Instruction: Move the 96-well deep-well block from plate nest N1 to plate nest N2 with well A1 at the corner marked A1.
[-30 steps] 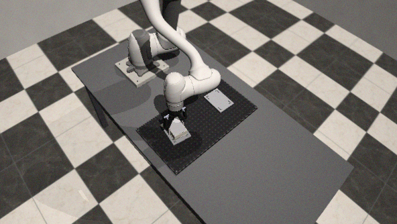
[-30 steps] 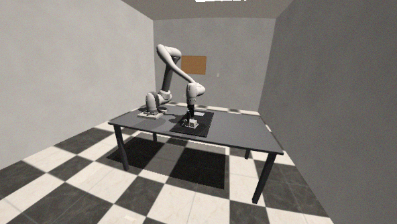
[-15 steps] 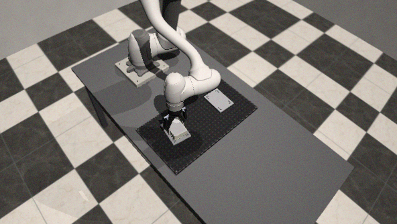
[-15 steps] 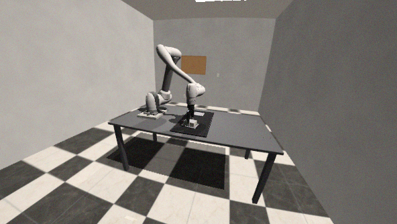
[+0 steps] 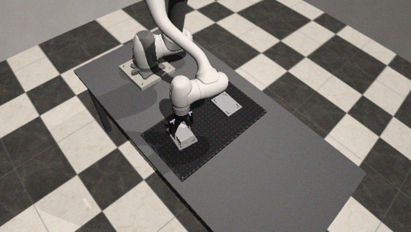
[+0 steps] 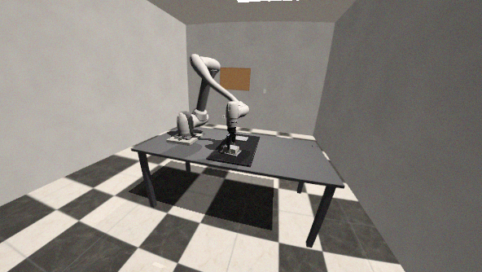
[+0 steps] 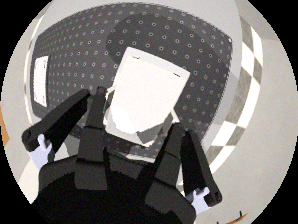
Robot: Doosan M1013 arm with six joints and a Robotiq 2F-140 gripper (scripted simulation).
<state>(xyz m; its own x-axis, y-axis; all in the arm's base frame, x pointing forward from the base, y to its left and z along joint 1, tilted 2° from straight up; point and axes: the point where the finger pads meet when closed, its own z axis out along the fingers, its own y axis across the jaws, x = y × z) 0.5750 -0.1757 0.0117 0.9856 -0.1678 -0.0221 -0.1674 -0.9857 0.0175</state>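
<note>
Now: hand 10 mm above the white 96-well deep-well block.
</note>
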